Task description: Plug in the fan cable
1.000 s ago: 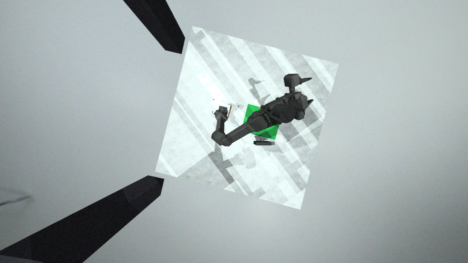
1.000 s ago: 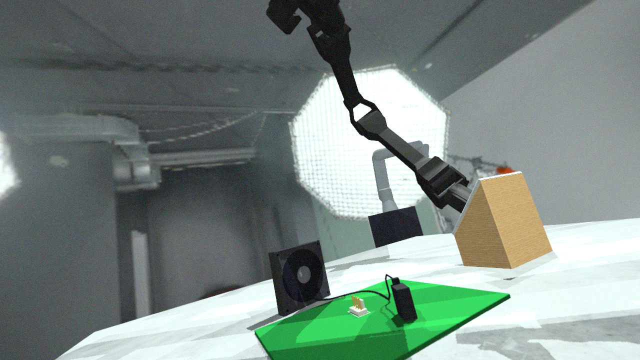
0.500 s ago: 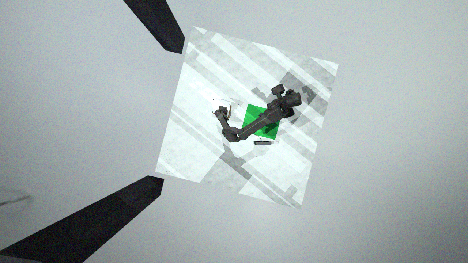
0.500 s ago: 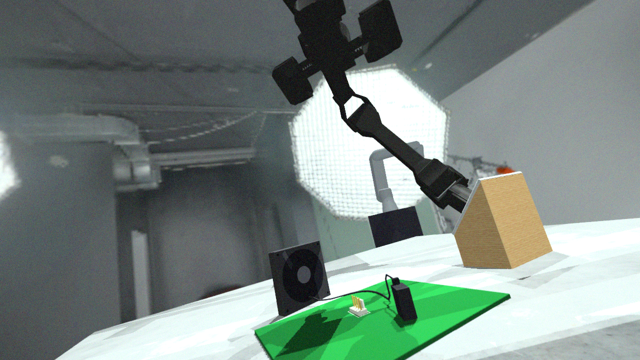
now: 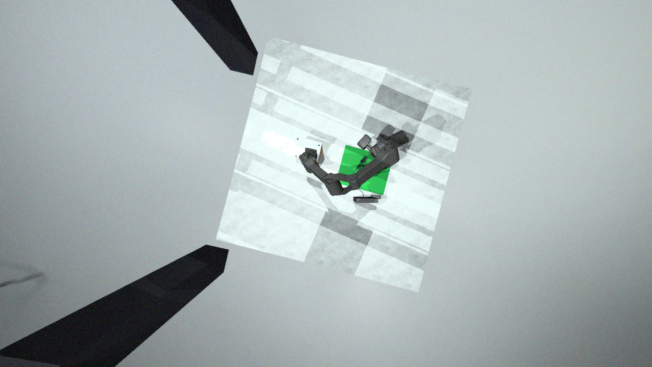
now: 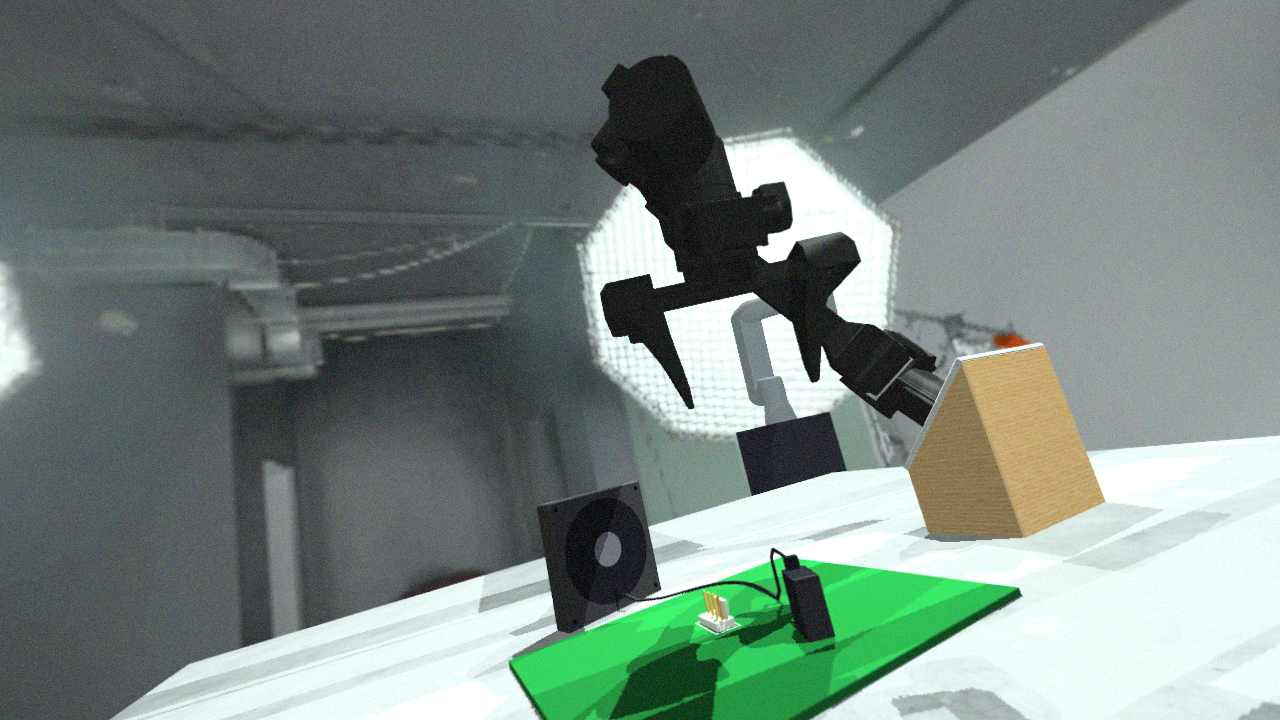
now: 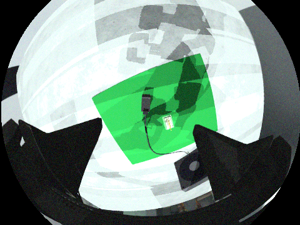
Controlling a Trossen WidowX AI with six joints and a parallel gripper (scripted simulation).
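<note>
Right now the dark fan plug is 150 mm below my gripper tip, 10 mm to the right of it and 10 mm behind it. Round my gripper tip: black fan (230 mm to the right, 110 mm below, 40 mm ahead); then green board (180 mm below, 70 mm to the right, 20 mm ahead); then white four-pin fan header (170 mm below, 90 mm to the right, 20 mm ahead).
</note>
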